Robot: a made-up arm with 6 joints. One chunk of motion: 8 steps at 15 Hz.
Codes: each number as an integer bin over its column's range. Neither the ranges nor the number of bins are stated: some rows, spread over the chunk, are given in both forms.
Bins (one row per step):
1: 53 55 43 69 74 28
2: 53 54 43 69 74 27
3: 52 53 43 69 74 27
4: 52 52 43 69 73 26
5: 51 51 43 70 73 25
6: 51 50 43 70 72 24
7: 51 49 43 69 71 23
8: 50 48 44 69 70 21
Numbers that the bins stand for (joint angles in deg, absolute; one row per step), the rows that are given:
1: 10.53 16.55 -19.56 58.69 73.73 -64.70
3: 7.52 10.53 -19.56 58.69 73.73 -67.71
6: 4.51 1.50 -19.56 61.69 67.71 -76.74
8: 1.50 -4.51 -16.55 58.69 61.69 -85.77
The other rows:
2: 10.53 13.54 -19.56 58.69 73.73 -67.71
4: 7.52 7.52 -19.56 58.69 70.72 -70.72
5: 4.51 4.51 -19.56 61.69 70.72 -73.73
7: 4.51 -1.50 -19.56 58.69 64.70 -79.75

